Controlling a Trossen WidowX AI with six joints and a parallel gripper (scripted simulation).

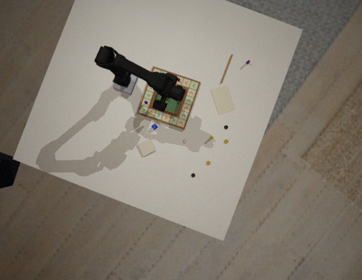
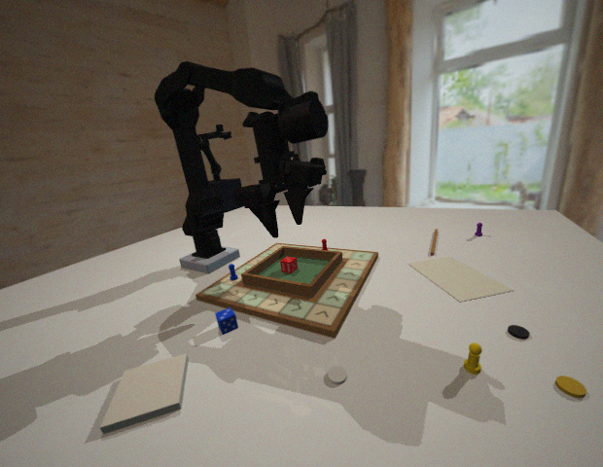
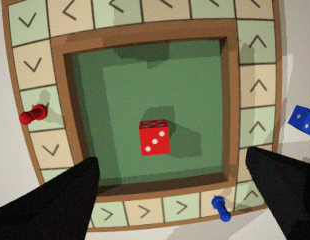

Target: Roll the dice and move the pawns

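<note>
My gripper tip is 2 cm short of the red pawn, 12 cm to the right of it and 8 cm above it. Also, from my gripper tip: blue pawn 11 cm behind, 6 cm to the right, 8 cm below; white disc 17 cm ahead, 19 cm to the right, 10 cm below; green tray 1 cm to the left, 10 cm below.
</note>
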